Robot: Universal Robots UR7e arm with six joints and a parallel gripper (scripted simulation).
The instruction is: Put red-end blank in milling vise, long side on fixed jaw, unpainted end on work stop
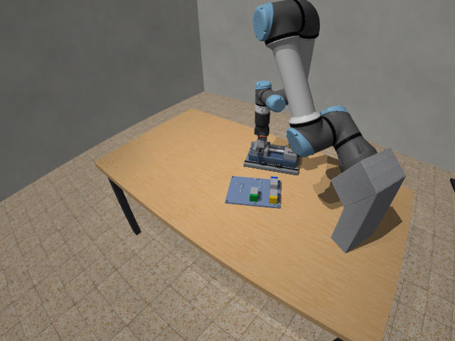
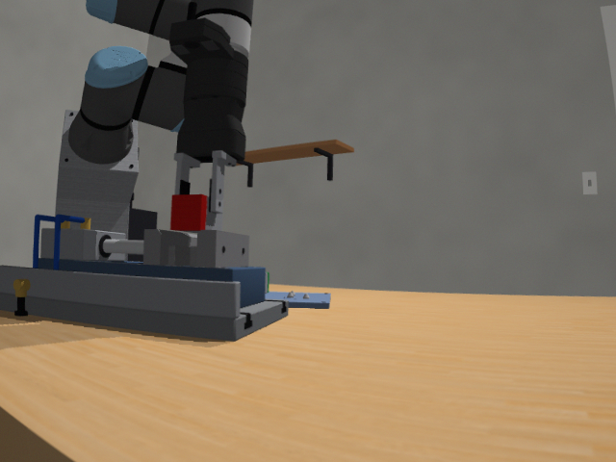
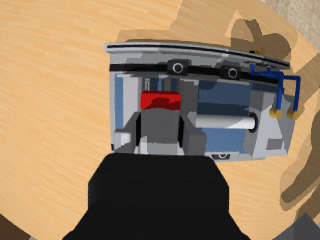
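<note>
The fixed jaw is 60 mm below my hand, 30 mm ahead of it and 10 mm to the left of it. Also, from my hand: grey rod (80 mm behind, 60 mm below, 10 mm to the right); then work stop (50 mm to the left, 40 mm below, 10 mm behind); then moving jaw (60 mm below, 30 mm behind).
</note>
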